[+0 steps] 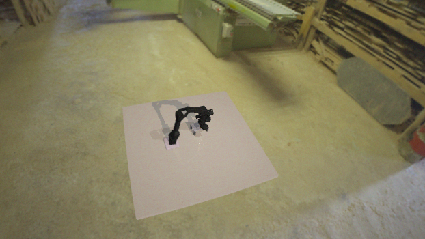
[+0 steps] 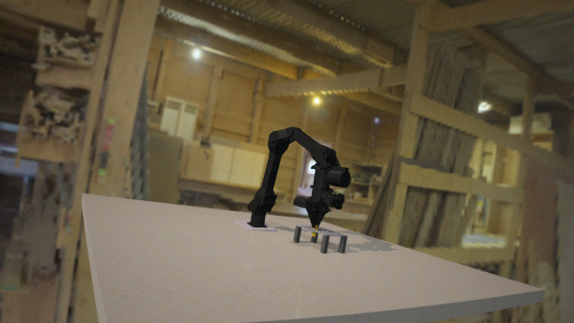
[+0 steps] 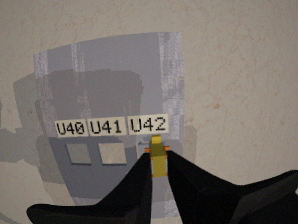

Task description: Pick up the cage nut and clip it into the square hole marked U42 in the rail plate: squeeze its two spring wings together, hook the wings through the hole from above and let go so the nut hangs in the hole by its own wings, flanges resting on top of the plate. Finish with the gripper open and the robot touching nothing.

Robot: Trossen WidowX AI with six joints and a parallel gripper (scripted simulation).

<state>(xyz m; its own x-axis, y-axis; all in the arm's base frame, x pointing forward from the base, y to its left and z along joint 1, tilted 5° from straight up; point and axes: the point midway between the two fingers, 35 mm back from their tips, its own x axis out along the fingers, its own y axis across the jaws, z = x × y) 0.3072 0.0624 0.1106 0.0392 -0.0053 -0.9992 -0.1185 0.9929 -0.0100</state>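
The yellow cage nut lies 10 mm below my gripper tip.
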